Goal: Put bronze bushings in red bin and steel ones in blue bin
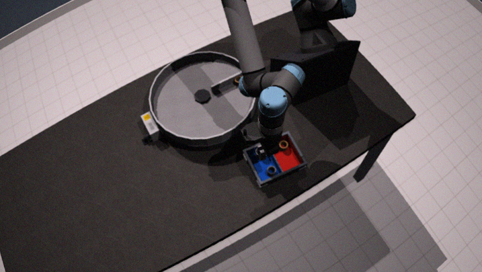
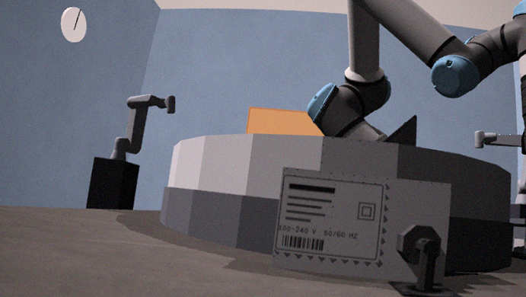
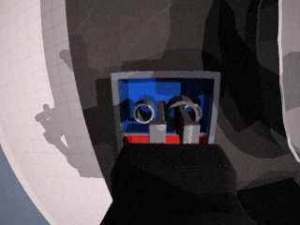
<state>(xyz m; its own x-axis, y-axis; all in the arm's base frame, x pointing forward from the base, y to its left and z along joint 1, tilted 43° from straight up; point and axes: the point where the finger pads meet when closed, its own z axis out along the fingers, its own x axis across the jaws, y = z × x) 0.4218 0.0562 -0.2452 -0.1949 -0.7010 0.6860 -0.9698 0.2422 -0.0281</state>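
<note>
Right now my hand is 50 mm past the red bin, 10 mm to the right of it and 90 mm above it. The rest, counted from my hand: grey turntable 20 mm ahead, 360 mm to the right, 60 mm below.
</note>
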